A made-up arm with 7 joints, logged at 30 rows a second.
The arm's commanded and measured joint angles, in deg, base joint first. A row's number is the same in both.
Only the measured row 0 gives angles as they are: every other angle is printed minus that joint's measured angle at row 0.
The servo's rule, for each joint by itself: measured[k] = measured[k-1] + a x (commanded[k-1-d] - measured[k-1]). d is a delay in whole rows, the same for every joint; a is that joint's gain. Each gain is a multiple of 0.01, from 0.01 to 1. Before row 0 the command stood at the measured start. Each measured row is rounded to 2 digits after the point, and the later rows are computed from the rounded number. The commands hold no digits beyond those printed.
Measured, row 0: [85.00 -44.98 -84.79 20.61 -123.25 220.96 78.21]
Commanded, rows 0 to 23: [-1.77 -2.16 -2.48 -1.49 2.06 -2.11 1.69]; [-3.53 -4.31 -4.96 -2.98 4.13 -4.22 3.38]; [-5.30 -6.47 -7.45 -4.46 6.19 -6.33 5.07]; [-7.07 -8.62 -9.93 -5.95 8.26 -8.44 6.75]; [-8.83 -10.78 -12.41 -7.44 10.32 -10.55 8.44]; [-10.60 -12.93 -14.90 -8.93 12.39 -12.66 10.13]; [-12.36 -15.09 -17.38 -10.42 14.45 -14.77 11.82]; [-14.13 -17.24 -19.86 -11.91 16.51 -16.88 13.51]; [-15.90 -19.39 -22.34 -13.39 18.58 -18.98 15.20]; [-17.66 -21.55 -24.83 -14.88 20.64 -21.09 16.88]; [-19.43 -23.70 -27.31 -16.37 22.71 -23.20 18.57]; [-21.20 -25.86 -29.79 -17.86 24.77 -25.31 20.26]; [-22.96 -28.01 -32.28 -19.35 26.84 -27.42 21.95]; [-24.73 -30.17 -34.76 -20.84 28.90 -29.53 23.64]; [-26.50 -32.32 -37.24 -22.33 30.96 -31.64 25.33]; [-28.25 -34.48 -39.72 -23.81 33.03 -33.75 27.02]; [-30.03 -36.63 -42.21 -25.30 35.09 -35.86 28.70]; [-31.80 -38.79 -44.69 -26.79 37.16 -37.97 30.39]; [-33.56 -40.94 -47.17 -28.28 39.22 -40.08 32.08]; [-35.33 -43.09 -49.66 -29.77 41.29 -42.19 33.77]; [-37.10 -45.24 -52.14 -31.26 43.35 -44.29 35.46]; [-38.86 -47.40 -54.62 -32.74 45.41 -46.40 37.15]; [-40.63 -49.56 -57.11 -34.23 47.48 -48.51 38.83]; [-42.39 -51.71 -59.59 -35.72 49.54 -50.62 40.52]
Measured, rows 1 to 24: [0.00 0.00 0.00 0.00 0.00 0.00 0.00]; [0.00 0.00 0.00 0.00 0.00 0.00 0.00]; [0.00 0.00 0.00 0.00 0.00 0.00 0.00]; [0.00 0.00 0.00 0.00 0.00 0.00 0.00]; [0.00 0.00 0.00 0.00 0.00 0.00 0.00]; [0.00 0.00 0.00 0.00 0.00 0.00 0.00]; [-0.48 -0.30 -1.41 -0.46 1.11 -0.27 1.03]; [-1.30 -0.86 -3.43 -1.24 2.74 -0.78 2.46]; [-2.38 -1.65 -5.72 -2.24 4.60 -1.50 4.05]; [-3.65 -2.63 -8.12 -3.39 6.58 -2.40 5.70]; [-5.05 -3.77 -10.57 -4.65 8.60 -3.46 7.37]; [-6.55 -5.05 -13.04 -5.98 10.65 -4.66 9.05]; [-8.12 -6.46 -15.51 -7.36 12.70 -5.97 10.74]; [-9.74 -7.97 -17.99 -8.77 14.76 -7.39 12.43]; [-11.40 -9.57 -20.47 -10.20 16.82 -8.90 14.12]; [-13.09 -11.25 -22.96 -11.65 18.88 -10.48 15.80]; [-14.80 -12.99 -25.44 -13.11 20.95 -12.13 17.49]; [-16.53 -14.79 -27.92 -14.58 23.01 -13.84 19.18]; [-18.27 -16.64 -30.41 -16.06 25.08 -15.61 20.87]; [-20.01 -18.53 -32.89 -17.54 27.14 -17.42 22.56]; [-21.76 -20.46 -35.37 -19.02 29.20 -19.27 24.25]; [-23.51 -22.42 -37.85 -20.50 31.27 -21.15 25.94]; [-25.27 -24.41 -40.34 -21.99 33.33 -23.06 27.62]; [-27.03 -26.42 -42.82 -23.48 35.40 -25.00 29.31]
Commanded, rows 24 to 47: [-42.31 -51.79 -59.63 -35.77 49.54 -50.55 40.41]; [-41.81 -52.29 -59.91 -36.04 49.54 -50.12 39.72]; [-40.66 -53.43 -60.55 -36.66 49.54 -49.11 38.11]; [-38.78 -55.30 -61.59 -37.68 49.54 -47.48 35.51]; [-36.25 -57.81 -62.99 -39.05 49.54 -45.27 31.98]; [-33.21 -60.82 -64.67 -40.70 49.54 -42.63 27.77]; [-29.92 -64.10 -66.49 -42.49 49.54 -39.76 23.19]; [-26.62 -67.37 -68.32 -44.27 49.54 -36.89 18.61]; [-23.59 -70.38 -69.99 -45.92 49.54 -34.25 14.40]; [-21.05 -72.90 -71.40 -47.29 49.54 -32.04 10.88]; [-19.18 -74.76 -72.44 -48.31 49.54 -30.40 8.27]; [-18.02 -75.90 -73.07 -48.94 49.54 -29.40 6.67]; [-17.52 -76.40 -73.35 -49.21 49.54 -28.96 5.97]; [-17.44 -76.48 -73.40 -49.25 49.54 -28.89 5.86]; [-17.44 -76.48 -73.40 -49.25 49.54 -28.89 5.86]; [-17.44 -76.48 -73.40 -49.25 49.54 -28.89 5.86]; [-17.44 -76.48 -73.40 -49.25 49.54 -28.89 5.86]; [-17.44 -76.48 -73.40 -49.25 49.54 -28.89 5.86]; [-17.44 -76.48 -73.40 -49.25 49.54 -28.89 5.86]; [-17.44 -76.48 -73.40 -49.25 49.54 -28.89 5.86]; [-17.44 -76.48 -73.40 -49.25 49.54 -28.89 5.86]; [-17.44 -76.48 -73.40 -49.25 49.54 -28.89 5.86]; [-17.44 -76.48 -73.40 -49.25 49.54 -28.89 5.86]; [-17.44 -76.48 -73.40 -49.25 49.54 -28.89 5.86]
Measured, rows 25 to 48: [-28.79 -28.45 -45.30 -24.97 37.46 -26.96 31.00]; [-30.56 -30.50 -47.79 -26.46 39.53 -28.94 32.69]; [-32.33 -32.56 -50.27 -27.95 41.59 -30.94 34.38]; [-34.09 -34.64 -52.75 -29.43 43.65 -32.95 36.07]; [-35.86 -36.73 -55.24 -30.92 45.72 -34.97 37.75]; [-37.62 -38.83 -57.72 -32.41 47.78 -37.00 39.44]; [-38.89 -40.64 -58.81 -33.45 48.73 -38.76 40.03]; [-39.68 -42.27 -59.44 -34.25 49.17 -40.24 39.84]; [-39.94 -43.83 -60.07 -35.00 49.37 -41.39 38.78]; [-39.63 -45.44 -60.94 -35.83 49.46 -42.18 36.79]; [-38.72 -47.17 -62.11 -36.83 49.50 -42.58 33.86]; [-37.23 -49.08 -63.57 -38.03 49.52 -42.59 30.15]; [-35.26 -51.18 -65.23 -39.41 49.53 -42.22 25.90]; [-32.93 -53.45 -66.99 -40.92 49.54 -41.53 21.45]; [-30.41 -55.82 -68.70 -42.47 49.54 -40.58 17.15]; [-27.88 -58.21 -70.24 -43.96 49.54 -39.47 13.33]; [-25.53 -60.53 -71.49 -45.31 49.54 -38.29 10.24]; [-23.50 -62.68 -72.39 -46.44 49.54 -37.13 8.06]; [-21.89 -64.60 -72.94 -47.30 49.54 -36.07 6.79]; [-20.69 -66.26 -73.20 -47.90 49.54 -35.14 6.22]; [-19.81 -67.69 -73.31 -48.32 49.54 -34.33 6.00]; [-19.17 -68.92 -73.36 -48.61 49.54 -33.62 5.91]; [-18.70 -69.98 -73.38 -48.81 49.54 -33.01 5.88]; [-18.36 -70.89 -73.39 -48.95 49.54 -32.47 5.87]
